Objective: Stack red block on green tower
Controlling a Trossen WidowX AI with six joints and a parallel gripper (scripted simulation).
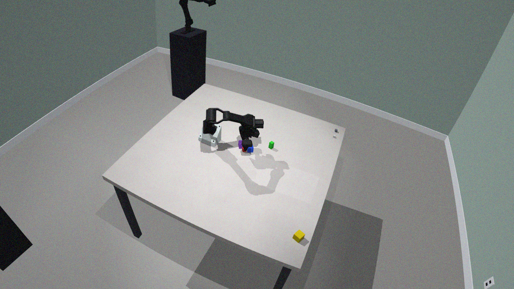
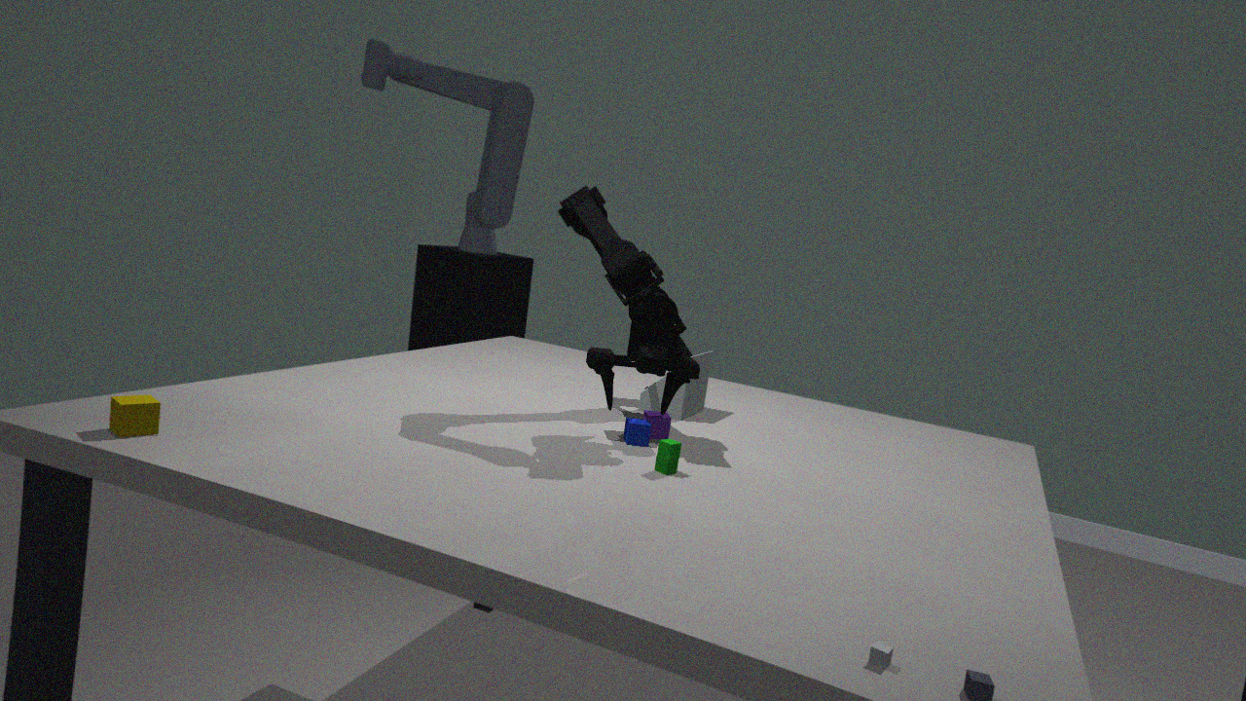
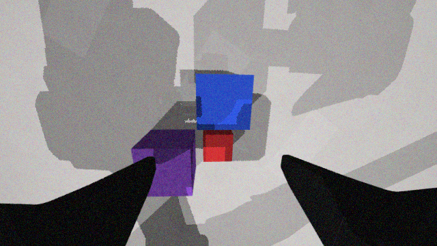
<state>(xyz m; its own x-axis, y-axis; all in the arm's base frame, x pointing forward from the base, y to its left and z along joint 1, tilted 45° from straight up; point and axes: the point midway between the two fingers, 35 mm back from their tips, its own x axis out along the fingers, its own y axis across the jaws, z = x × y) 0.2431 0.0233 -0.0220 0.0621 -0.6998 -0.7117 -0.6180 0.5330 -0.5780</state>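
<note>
The red block is 30 mm below my gripper tip. From my gripper tip the other things lie so: blue cube: 30 mm ahead, 20 mm to the left, 20 mm below.
</note>
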